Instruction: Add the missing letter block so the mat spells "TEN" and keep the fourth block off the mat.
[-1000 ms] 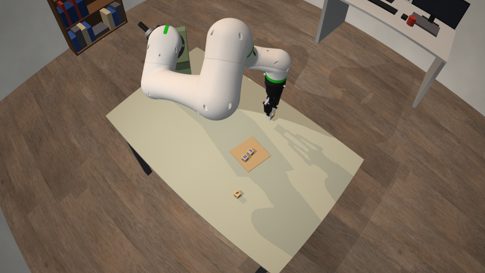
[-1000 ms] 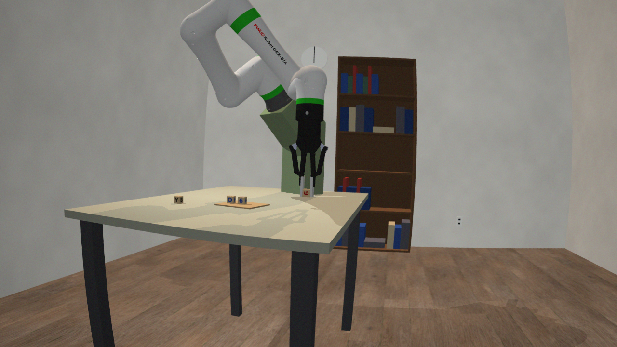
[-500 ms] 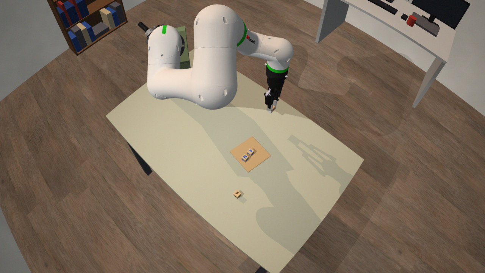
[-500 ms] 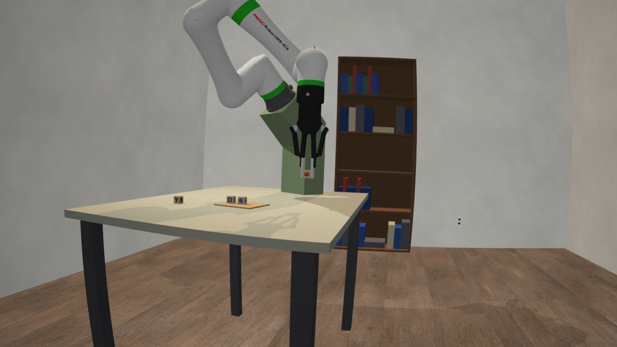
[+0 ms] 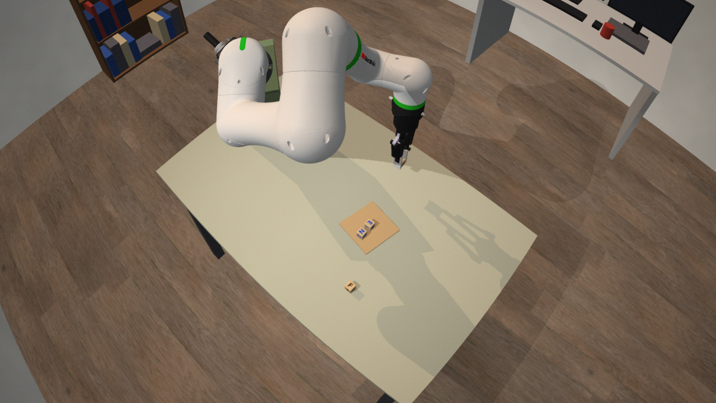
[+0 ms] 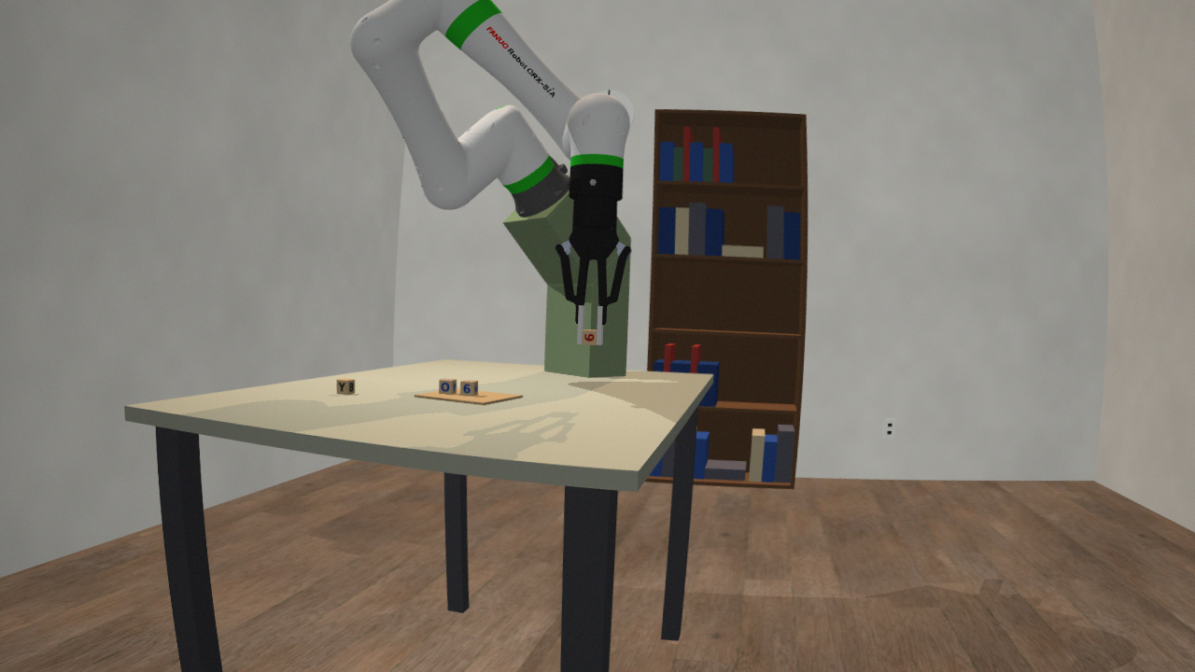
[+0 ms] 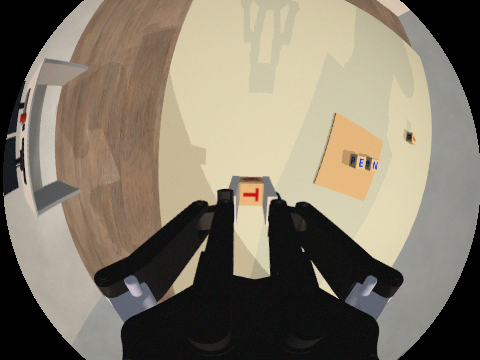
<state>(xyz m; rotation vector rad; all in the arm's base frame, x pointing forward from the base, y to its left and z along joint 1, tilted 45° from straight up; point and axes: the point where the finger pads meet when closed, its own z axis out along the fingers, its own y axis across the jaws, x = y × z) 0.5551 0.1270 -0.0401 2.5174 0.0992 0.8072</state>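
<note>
The mat is 210 mm to the right of my hand, 130 mm below it and 10 mm ahead of it.
</note>
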